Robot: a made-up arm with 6 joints.
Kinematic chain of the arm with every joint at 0, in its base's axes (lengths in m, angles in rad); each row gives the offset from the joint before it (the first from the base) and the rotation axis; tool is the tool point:
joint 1: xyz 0 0 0.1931 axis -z
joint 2: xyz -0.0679 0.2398 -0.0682 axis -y
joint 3: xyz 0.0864 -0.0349 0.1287 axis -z
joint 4: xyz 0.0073 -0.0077 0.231 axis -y
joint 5: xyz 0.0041 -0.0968 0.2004 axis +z
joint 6: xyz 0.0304 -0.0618 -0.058 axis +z
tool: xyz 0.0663 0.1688 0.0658
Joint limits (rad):
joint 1: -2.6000..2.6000
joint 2: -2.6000..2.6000
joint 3: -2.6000..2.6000
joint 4: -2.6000..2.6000
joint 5: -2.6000..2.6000
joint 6: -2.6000..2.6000
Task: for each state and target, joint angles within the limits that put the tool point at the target. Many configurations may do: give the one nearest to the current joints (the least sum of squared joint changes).
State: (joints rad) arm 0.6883 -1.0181 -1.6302 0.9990 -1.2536 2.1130
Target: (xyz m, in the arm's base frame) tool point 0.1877 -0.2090 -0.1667
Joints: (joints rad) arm 0.8049 -1.6004 -1.9903 0.8376 -0.9132 2.4269
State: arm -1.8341 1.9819 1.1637 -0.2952 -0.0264 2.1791
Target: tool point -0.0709 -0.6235 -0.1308
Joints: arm -1.6072 1.7882 0.9642 -0.3421 0.1901 2.2255
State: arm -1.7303 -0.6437 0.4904 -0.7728 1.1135 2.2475
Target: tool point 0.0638 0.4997 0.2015
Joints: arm -1.5896 -0.9660 -0.0492 -0.5797 1.0761 2.2834
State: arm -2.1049 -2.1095 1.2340 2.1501 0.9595 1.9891
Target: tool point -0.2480 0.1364 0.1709
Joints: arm -1.9493 -2.2113 1.0176 2.2390 0.9172 1.9597
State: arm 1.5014 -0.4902 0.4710 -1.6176 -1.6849 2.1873
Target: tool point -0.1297 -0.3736 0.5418
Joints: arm 2.1382 -0.4268 0.5361 -1.4375 -1.3858 2.5598
